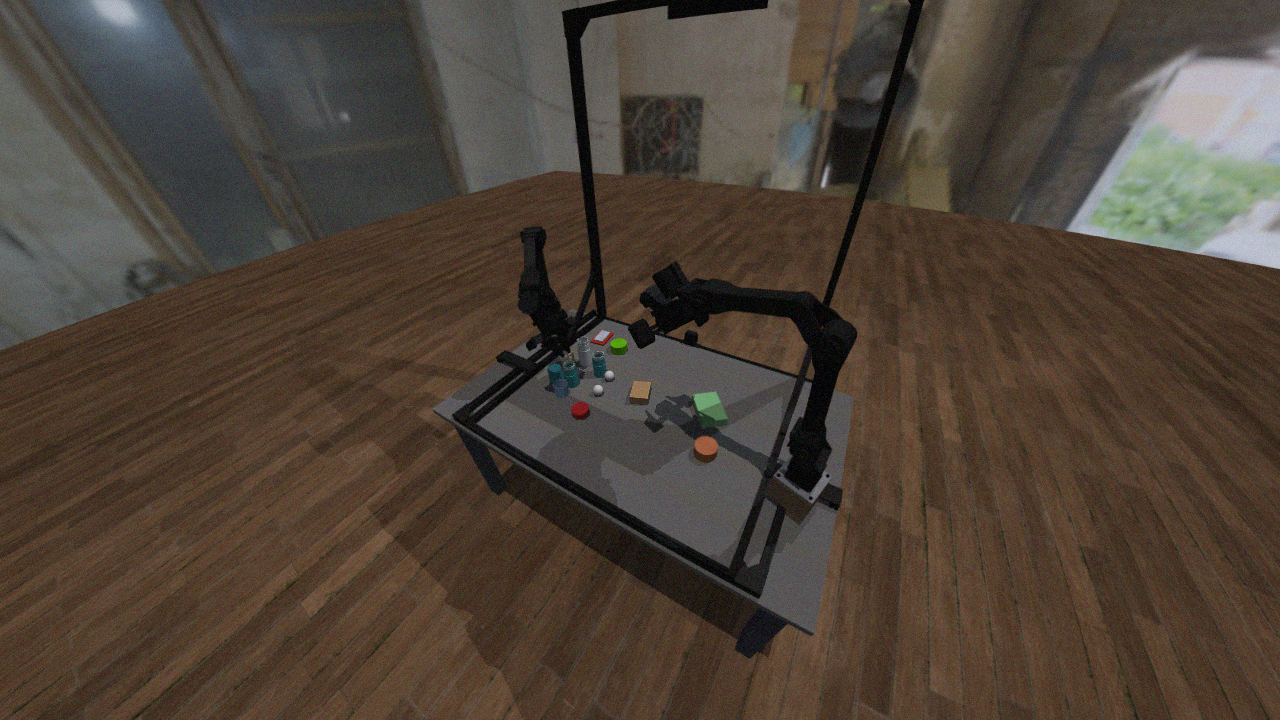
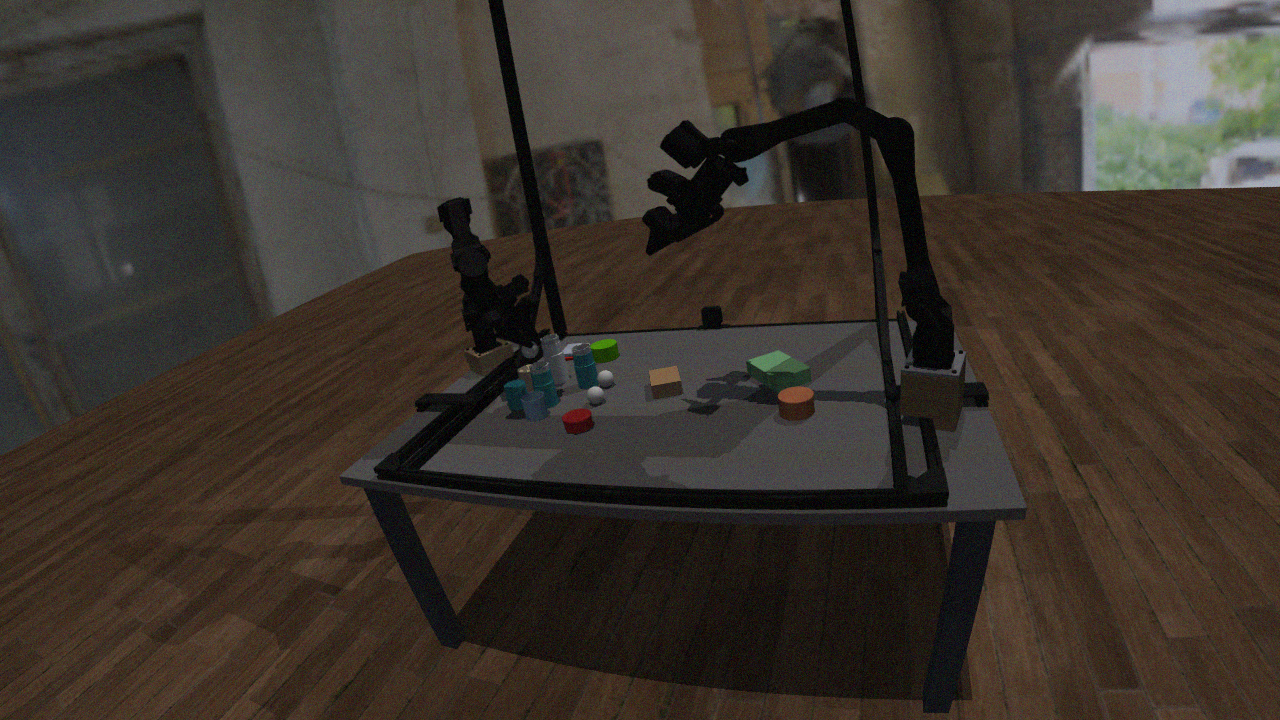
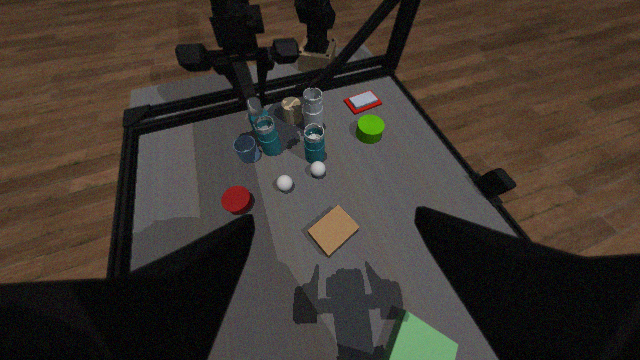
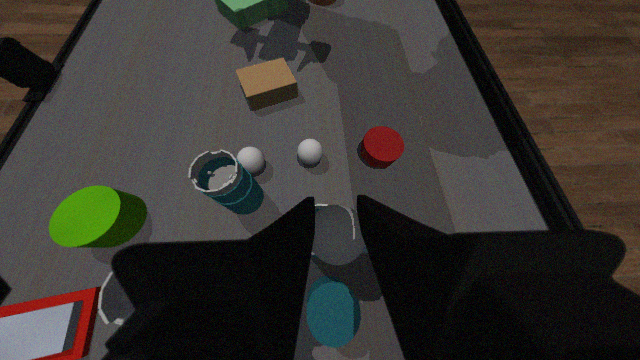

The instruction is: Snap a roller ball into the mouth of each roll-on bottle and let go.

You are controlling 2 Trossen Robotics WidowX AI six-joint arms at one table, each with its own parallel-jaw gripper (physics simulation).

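Frame: origin at the left arm's base, x right, y ahead, z up, level; metres.
Where they show: left gripper, fingertip midpoint: point(image 2: 662, 247) point(image 3: 334, 217); right gripper, fingertip midpoint: point(image 1: 566, 354) point(image 2: 535, 344) point(image 3: 254, 108) point(image 4: 335, 203); left arm's base, origin of the base link: point(image 1: 803, 475) point(image 2: 934, 360); right arm's base, origin of the base link: point(image 2: 487, 347) point(image 3: 317, 46).
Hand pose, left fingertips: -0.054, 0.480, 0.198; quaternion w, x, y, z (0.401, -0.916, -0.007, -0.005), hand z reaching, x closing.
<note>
Things, the pixels of their top centre, and the offset from my left fingertips, as dx, dy, dz.
- grey roller ball, middle of its top: point(image 4: 341, 230) point(image 2: 528, 341) point(image 3: 251, 99) -0.125, +0.278, -0.156
- teal roll-on bottle, middle of its top: point(image 4: 321, 228) point(image 2: 538, 364) point(image 3: 263, 122) point(image 1: 568, 364) -0.116, +0.273, -0.211
- second teal bottle, middle of its top: point(image 4: 213, 169) point(image 3: 313, 131) point(image 2: 580, 346) point(image 1: 598, 354) -0.011, +0.246, -0.211
- tall grey bottle, middle of its top: point(image 4: 136, 288) point(image 2: 549, 337) point(image 3: 312, 93) point(image 1: 582, 339) -0.012, +0.338, -0.195
- blue cup, middle of its top: point(image 2: 532, 396) point(image 3: 244, 143) point(image 1: 560, 383) -0.168, +0.254, -0.255
- tan cylinder, middle of its top: point(image 2: 527, 368) point(image 3: 290, 103) -0.068, +0.373, -0.250
- teal cylinder, middle of its top: point(image 4: 333, 313) point(image 2: 514, 384) point(image 3: 258, 114) point(image 1: 554, 368) -0.145, +0.335, -0.250
- red disc, middle of its top: point(image 4: 384, 143) point(image 2: 576, 415) point(image 3: 235, 198) point(image 1: 579, 408) -0.175, +0.131, -0.275
- green disc, middle of its top: point(image 4: 85, 214) point(image 2: 603, 344) point(image 3: 371, 124) point(image 1: 618, 343) +0.128, +0.312, -0.266
- red-and-white tile, middle of its top: point(image 4: 24, 336) point(image 2: 571, 348) point(image 3: 363, 98) point(image 1: 602, 335) +0.129, +0.425, -0.287
- tan block, middle of its top: point(image 4: 265, 75) point(image 3: 333, 228) point(image 2: 664, 375) point(image 1: 640, 389) +0.021, +0.062, -0.271
- green block, middle of its top: point(image 2: 777, 363) point(image 1: 709, 406) +0.127, -0.143, -0.271
- orange disc, middle of its top: point(image 2: 795, 394) point(image 1: 706, 445) +0.001, -0.237, -0.266
My right gripper point(image 4: 335, 203) point(image 3: 254, 108) point(image 2: 529, 349) is shut on a grey roller ball point(image 4: 334, 233). It holds the ball low over the cluster of bottles at the back left corner, right above a teal roll-on bottle point(image 3: 267, 137) point(image 2: 545, 379). A second teal bottle point(image 3: 314, 143) point(image 4: 226, 182) point(image 1: 599, 366) stands open-mouthed with something pale inside. A tall grey bottle point(image 3: 312, 106) stands behind it. Two white balls point(image 3: 284, 182) point(image 3: 318, 168) point(image 4: 309, 151) point(image 4: 251, 158) lie loose on the table. My left gripper point(image 3: 334, 217) point(image 1: 666, 335) point(image 2: 659, 207) is open and empty, high above the table's middle.
A blue cup point(image 3: 246, 148), a tan cylinder point(image 3: 291, 108) and a teal cylinder point(image 4: 333, 311) crowd the bottles. Around them lie a red disc point(image 3: 236, 199), a green disc point(image 3: 370, 128), a red-and-white tile point(image 3: 363, 101), a tan block point(image 3: 333, 229), a green block point(image 1: 710, 409) and an orange disc point(image 1: 706, 447).
</note>
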